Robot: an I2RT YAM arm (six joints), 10 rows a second.
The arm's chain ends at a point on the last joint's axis. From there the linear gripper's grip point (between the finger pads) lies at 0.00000 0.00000 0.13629 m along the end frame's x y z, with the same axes.
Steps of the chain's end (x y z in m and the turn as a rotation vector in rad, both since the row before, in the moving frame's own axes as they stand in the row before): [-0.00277, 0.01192, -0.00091, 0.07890, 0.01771, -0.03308]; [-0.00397, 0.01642, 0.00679, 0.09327, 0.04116, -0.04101]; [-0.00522, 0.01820, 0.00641, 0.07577, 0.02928, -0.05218]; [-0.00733, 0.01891, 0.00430, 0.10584, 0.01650, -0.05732]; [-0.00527, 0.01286, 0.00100, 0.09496, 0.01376, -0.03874]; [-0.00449, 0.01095, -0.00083, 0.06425, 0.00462, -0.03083]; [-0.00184, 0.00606, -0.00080, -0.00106, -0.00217, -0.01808]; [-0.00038, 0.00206, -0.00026, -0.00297, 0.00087, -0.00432]
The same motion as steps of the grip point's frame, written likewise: [-0.00054, 0.00114, -0.00136, 0.07890, 0.01771, -0.03308]; [0.00137, 0.00362, 0.00608, 0.09327, 0.04116, -0.04101]; [-0.00150, 0.00779, 0.00596, 0.07577, 0.02928, -0.05218]; [-0.00550, 0.00446, 0.00352, 0.10584, 0.01650, -0.05732]; [-0.00365, -0.00010, 0.00037, 0.09496, 0.01376, -0.03874]; [-0.00400, 0.00219, -0.00111, 0.06425, 0.00462, -0.03083]; [-0.00213, 0.00621, -0.00080, -0.00106, -0.00217, -0.01808]; [-0.00026, 0.00246, -0.00026, -0.00297, 0.00087, -0.00432]
